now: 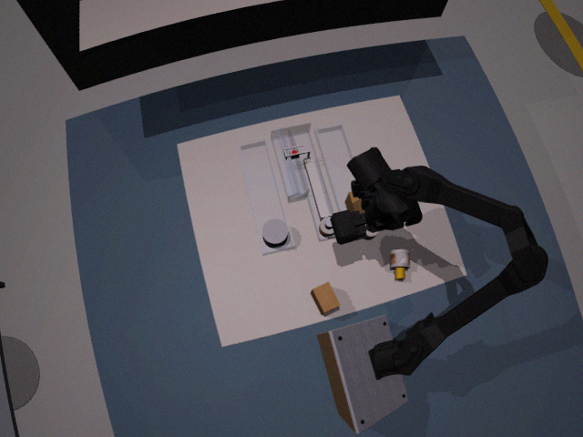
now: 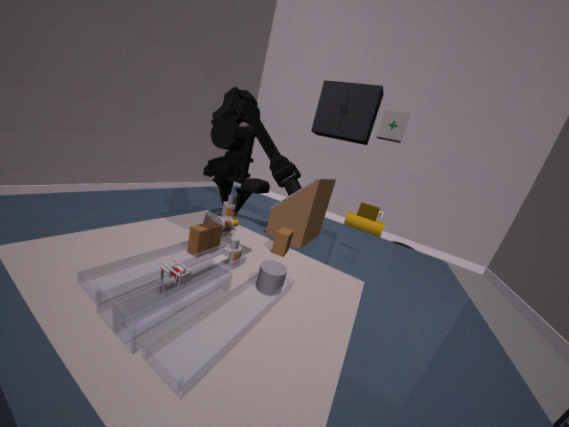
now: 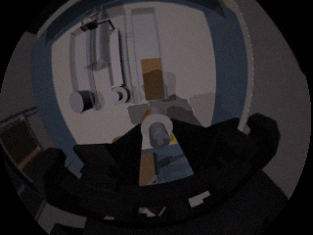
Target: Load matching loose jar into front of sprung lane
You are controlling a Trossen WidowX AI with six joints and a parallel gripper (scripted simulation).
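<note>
Now: gripper tip 200 mm to the right of the dark grey cylinder, 90 mm above it and 70 mm short of it. Round my gripper tip: clear sprung lane (200 mm ahead, 100 mm below, 90 mm to the left).
</note>
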